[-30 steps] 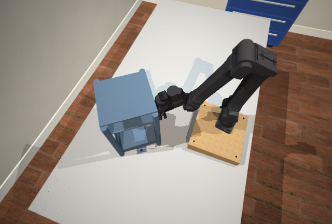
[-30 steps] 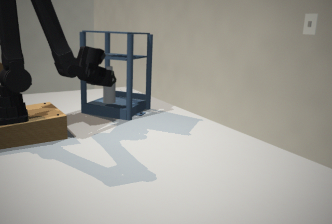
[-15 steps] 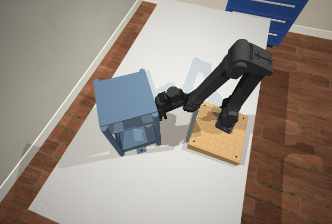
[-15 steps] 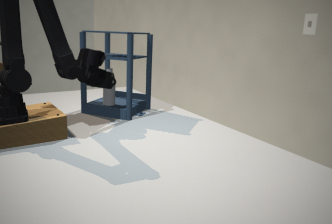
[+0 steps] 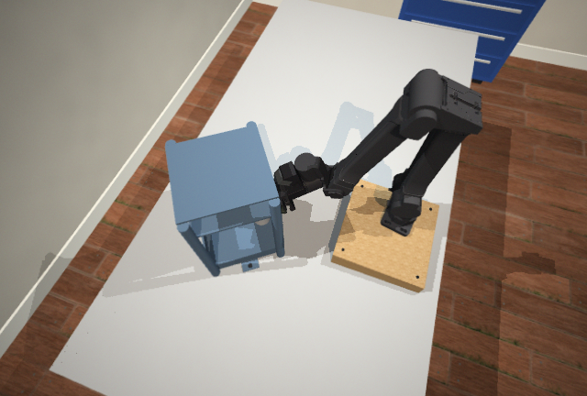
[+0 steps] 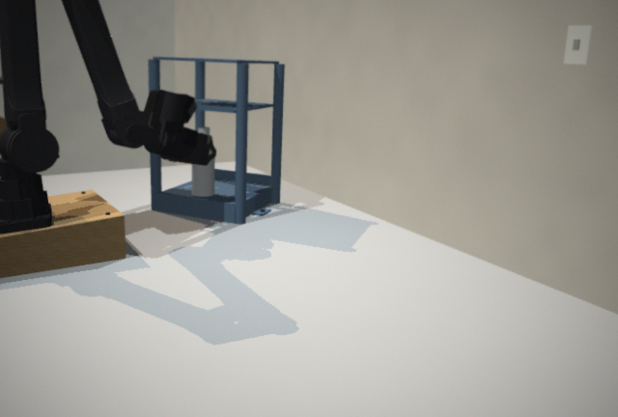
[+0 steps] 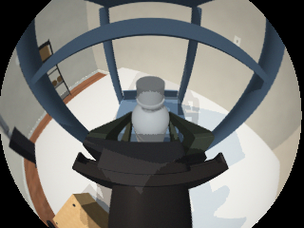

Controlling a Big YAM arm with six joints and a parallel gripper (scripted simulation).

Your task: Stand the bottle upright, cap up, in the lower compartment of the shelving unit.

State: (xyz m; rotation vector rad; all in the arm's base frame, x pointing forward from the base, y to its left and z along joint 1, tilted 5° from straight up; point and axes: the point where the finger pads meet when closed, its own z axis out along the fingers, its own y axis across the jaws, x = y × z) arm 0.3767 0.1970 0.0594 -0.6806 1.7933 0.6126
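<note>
My gripper is now right at the grey bottle. Round my hand: blue shelving unit (50 mm to the left, 50 mm ahead, 30 mm above).
</note>
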